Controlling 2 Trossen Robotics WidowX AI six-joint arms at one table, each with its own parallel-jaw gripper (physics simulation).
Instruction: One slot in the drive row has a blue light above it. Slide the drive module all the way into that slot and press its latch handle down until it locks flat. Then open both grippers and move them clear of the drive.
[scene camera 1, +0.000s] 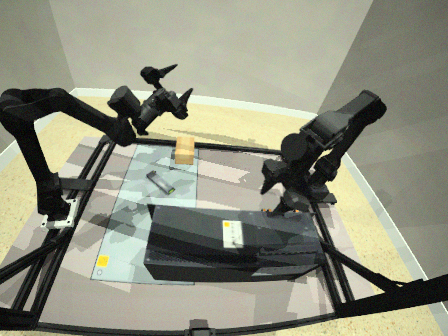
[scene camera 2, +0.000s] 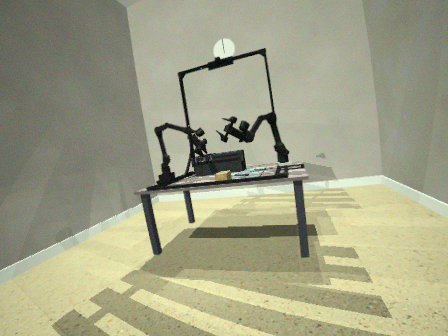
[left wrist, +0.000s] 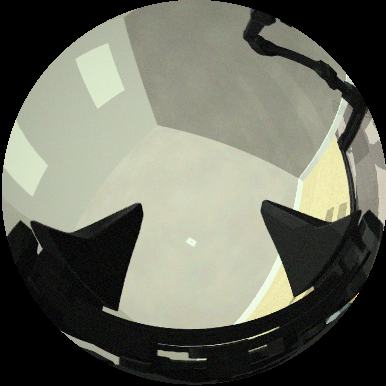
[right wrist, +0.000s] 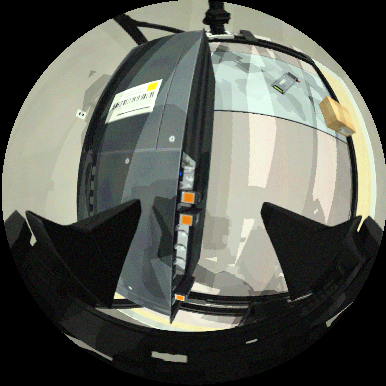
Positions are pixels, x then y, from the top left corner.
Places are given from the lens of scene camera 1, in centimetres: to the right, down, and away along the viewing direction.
left gripper (scene camera 1: 184, 76): -12, -28, 54
right gripper (scene camera 1: 266, 204): 12, 10, 52
